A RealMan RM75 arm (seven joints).
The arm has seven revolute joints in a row. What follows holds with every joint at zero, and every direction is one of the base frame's. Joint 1 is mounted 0.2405 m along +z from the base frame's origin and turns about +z. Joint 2 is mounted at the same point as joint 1 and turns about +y. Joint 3 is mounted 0.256 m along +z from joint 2 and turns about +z. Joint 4 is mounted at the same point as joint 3 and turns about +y. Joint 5 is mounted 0.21 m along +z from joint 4 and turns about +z. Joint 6 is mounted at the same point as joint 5 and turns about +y. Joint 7 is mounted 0.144 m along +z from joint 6 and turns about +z. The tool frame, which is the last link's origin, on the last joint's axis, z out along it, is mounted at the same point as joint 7; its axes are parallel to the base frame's.
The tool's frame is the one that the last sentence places.
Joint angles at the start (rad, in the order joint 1, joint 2, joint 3, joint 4, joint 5, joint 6, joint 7):
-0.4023, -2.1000, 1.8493, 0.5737, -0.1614, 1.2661, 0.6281
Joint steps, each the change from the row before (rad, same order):
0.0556, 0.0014, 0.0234, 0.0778, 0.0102, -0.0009, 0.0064
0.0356, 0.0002, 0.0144, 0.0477, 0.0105, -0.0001, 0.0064
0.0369, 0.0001, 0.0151, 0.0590, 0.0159, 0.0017, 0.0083
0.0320, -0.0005, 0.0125, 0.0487, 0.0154, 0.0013, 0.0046
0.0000, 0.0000, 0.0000, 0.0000, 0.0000, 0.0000, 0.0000
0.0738, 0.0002, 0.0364, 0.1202, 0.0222, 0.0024, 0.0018
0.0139, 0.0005, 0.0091, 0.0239, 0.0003, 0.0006, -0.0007
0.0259, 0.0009, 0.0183, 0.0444, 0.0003, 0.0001, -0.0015
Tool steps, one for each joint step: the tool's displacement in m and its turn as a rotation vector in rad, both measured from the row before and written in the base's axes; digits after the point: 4 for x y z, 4 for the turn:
0.0042, -0.0111, 0.0017, 0.0084, -0.0130, -0.0253
0.0029, -0.0076, 0.0006, 0.0057, -0.0042, -0.0164
0.0063, -0.0083, 0.0015, 0.0102, -0.0047, -0.0288
0.0051, -0.0074, 0.0010, 0.0067, -0.0046, -0.0233
0.0000, 0.0000, 0.0000, 0.0000, 0.0000, 0.0000
0.0141, -0.0177, 0.0043, 0.0125, -0.0289, -0.0558
0.0030, -0.0035, 0.0011, 0.0016, -0.0094, -0.0105
0.0057, -0.0066, 0.0019, 0.0013, -0.0176, -0.0191

